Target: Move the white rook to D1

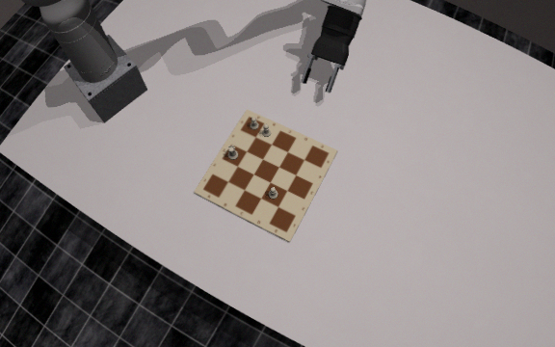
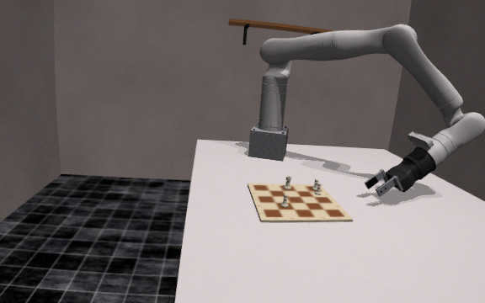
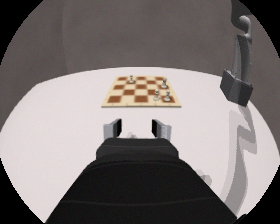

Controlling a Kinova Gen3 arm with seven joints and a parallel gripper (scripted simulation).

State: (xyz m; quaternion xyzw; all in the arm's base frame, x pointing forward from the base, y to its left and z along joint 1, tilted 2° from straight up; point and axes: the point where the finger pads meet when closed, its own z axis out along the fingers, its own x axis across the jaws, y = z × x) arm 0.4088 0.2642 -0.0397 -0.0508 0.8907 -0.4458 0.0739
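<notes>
My hand is 22 cm to the left of the chessboard, 5 cm above it and 2 cm short of it.
</notes>
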